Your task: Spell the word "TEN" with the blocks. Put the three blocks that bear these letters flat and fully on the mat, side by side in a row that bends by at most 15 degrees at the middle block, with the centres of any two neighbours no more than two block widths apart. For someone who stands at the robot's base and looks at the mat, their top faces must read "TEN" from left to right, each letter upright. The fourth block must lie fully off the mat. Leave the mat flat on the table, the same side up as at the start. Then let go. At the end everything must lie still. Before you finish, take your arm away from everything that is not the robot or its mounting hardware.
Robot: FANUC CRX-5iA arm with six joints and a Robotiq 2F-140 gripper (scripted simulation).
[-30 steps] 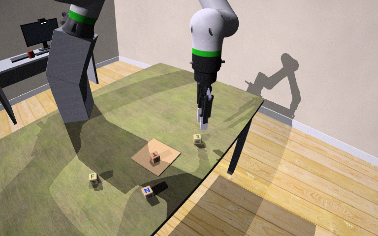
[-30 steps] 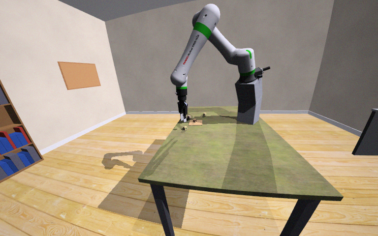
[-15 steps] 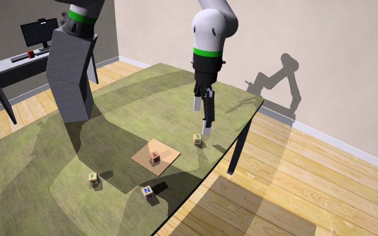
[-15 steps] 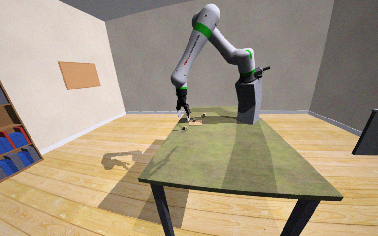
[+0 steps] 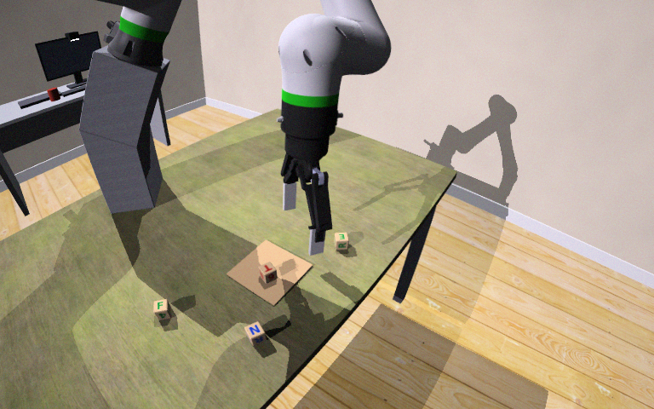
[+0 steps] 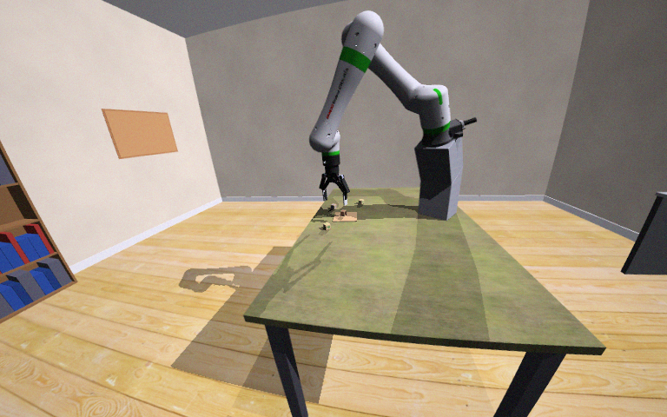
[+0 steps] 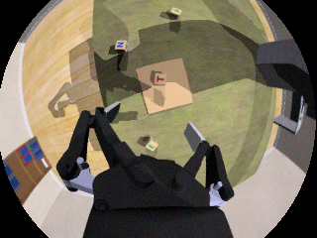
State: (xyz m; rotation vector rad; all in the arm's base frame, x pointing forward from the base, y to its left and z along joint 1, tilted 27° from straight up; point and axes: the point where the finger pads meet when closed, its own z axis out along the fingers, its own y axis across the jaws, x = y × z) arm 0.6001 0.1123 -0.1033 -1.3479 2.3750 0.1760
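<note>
Now: the mat 5 cm behind my hand, 6 cm to the right of it and 12 cm below it. From my hand the other things lie so: N block 6 cm ahead, 20 cm to the right, 11 cm below; then F block 12 cm behind, 30 cm to the right, 11 cm below.
</note>
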